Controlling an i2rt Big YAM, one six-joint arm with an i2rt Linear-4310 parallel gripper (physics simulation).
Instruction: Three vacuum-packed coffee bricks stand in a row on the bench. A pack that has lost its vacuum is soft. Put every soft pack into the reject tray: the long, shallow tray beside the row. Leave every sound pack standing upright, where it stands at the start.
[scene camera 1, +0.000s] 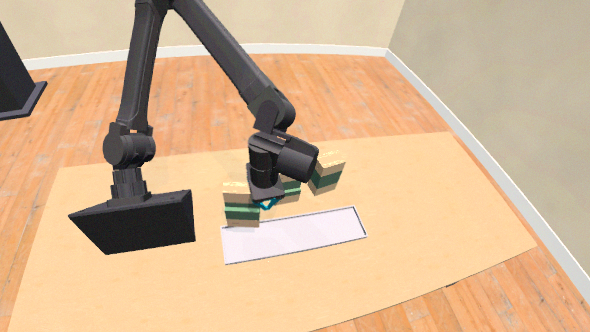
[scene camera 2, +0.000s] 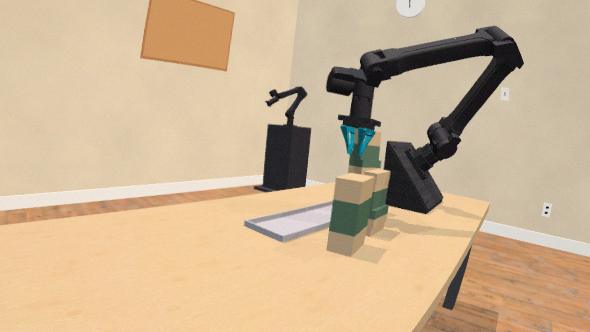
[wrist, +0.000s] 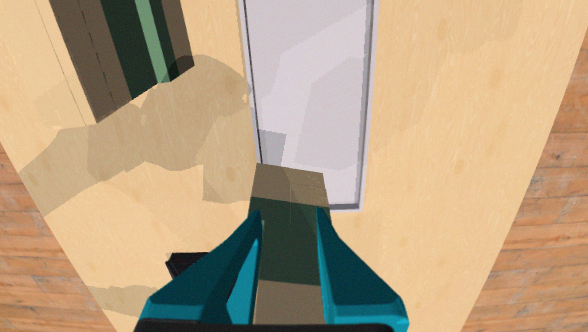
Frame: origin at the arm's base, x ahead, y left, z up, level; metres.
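Seen in the pictures: gripper, between the fingertips: (scene camera 1: 265, 204) (scene camera 2: 354, 155) (wrist: 288, 217); arm's base, origin of its link: (scene camera 1: 131, 201) (scene camera 2: 416, 164).
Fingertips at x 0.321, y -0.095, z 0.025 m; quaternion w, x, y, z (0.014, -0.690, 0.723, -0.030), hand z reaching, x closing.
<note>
Offsets run from my fingertips to a thing's top centre. Level surfaces: height alone.
My gripper (scene camera 1: 267, 202) (scene camera 2: 355, 154) (wrist: 288, 217) is shut on a tan coffee pack with a green band @[0.052 m back, 0.012 m left, 0.071 m up] (scene camera 1: 242, 215) (scene camera 2: 369, 152) (wrist: 290, 250). The pack hangs upright, raised, by the left end of the reject tray @[0.092 m ahead, 0.023 m right, 0.143 m down] (scene camera 1: 305, 232) (scene camera 2: 283, 238) (wrist: 330, 45) as scene camera 1 sees it; its lower end is partly hidden in scene camera 2. A second pack @[0.098 m ahead, 0.110 m left, 0.017 m down] (scene camera 1: 291, 190) (scene camera 2: 381, 197) (wrist: 125, 50), with a stepped green band, stands upright behind the tray, partly hidden by my wrist in scene camera 1. A third pack @[0.231 m ahead, 0.119 m left, 0.017 m down] (scene camera 1: 327, 178) (scene camera 2: 351, 217), with a flat green band, stands upright farther right.
My arm's dark base (scene camera 1: 145, 225) (scene camera 2: 407, 182) stands on the bench @[0.157 m down] (scene camera 1: 400, 200) (scene camera 2: 150, 265) (wrist: 450, 125), left of the tray in scene camera 1. The two standing packs are close together behind the tray. Another arm's black pedestal (scene camera 2: 286, 157) stands off the bench.
</note>
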